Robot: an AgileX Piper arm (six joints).
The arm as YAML. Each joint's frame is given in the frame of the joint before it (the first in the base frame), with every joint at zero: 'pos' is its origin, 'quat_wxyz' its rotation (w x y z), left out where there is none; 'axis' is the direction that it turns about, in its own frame. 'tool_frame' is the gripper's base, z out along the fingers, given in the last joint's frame.
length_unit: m
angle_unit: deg
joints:
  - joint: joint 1
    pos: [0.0, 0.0, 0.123]
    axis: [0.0, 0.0, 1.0]
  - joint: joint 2
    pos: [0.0, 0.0, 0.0]
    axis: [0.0, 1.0, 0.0]
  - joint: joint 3
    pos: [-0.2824, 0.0, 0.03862]
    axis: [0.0, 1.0, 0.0]
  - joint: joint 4
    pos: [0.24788, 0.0, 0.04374]
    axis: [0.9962, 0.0, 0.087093]
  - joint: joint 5
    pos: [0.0, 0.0, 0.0]
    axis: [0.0, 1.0, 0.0]
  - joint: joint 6
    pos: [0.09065, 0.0, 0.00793]
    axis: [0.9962, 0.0, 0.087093]
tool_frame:
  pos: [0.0, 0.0, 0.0]
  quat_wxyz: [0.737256, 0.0, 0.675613, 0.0]
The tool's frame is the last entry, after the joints.
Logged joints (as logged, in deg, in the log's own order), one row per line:
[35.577, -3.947, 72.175, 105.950, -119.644, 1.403]
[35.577, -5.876, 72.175, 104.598, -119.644, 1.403]
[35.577, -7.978, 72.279, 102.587, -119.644, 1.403]
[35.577, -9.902, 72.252, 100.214, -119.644, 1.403]
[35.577, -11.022, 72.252, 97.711, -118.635, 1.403]
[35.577, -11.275, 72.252, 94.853, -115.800, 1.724]
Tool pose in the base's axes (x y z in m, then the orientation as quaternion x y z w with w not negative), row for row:
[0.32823, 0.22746, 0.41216, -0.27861, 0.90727, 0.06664, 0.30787]
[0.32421, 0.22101, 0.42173, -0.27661, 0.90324, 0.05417, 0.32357]
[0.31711, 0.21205, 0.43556, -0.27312, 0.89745, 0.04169, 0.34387]
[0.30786, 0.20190, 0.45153, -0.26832, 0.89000, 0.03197, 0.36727]
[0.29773, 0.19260, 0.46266, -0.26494, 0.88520, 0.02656, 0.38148]
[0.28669, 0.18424, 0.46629, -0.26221, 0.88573, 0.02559, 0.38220]
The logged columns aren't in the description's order. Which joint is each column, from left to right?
Columns, left to right: joint 1, joint 4, joint 5, joint 2, joint 3, joint 6.
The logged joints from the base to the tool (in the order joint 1, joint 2, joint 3, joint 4, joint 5, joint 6), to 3 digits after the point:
[35.577, 105.950, -119.644, -3.947, 72.175, 1.403]
[35.577, 104.598, -119.644, -5.876, 72.175, 1.403]
[35.577, 102.587, -119.644, -7.978, 72.279, 1.403]
[35.577, 100.214, -119.644, -9.902, 72.252, 1.403]
[35.577, 97.711, -118.635, -11.022, 72.252, 1.403]
[35.577, 94.853, -115.800, -11.275, 72.252, 1.724]

